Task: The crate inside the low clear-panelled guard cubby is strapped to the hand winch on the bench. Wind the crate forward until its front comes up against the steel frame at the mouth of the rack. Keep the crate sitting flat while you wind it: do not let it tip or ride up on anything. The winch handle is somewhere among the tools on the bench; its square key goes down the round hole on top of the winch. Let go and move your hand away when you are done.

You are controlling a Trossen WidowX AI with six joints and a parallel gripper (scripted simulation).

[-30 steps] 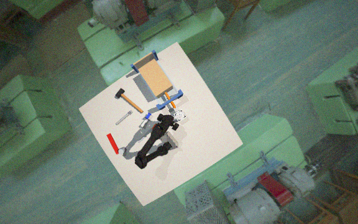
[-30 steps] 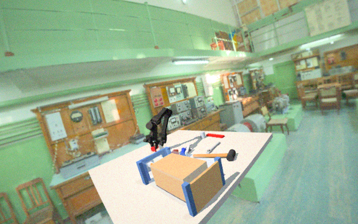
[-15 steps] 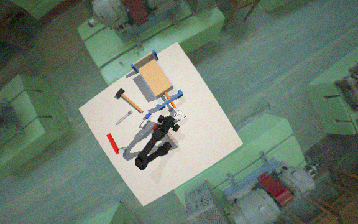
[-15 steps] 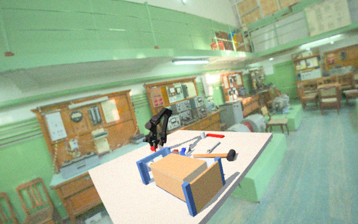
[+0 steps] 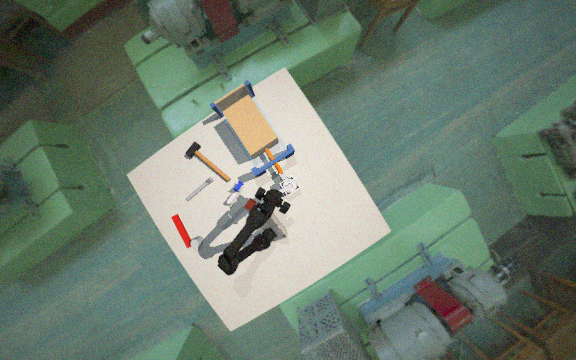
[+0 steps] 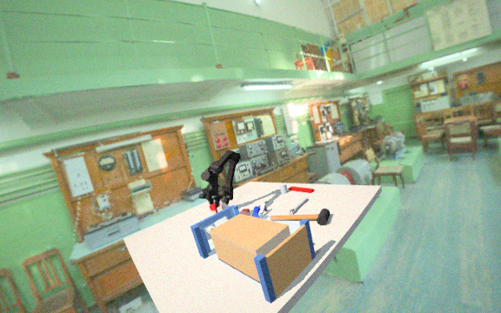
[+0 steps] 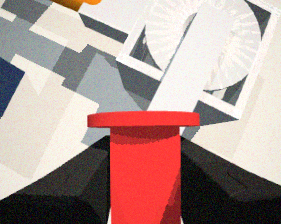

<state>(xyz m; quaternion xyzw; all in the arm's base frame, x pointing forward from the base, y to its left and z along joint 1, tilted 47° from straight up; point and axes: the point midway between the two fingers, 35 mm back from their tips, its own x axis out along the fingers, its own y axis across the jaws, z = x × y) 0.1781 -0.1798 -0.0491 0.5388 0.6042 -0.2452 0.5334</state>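
Right now the winch is 10 cm below my gripper tip, 9 cm to the right of it and 3 cm behind it. Also, from my gripper tip: blue steel frame 15 cm ahead, 9 cm to the right, 3 cm below; blue knob 18 cm to the left, 16 cm ahead, 9 cm below; red knob 2 cm to the left, 1 cm behind.
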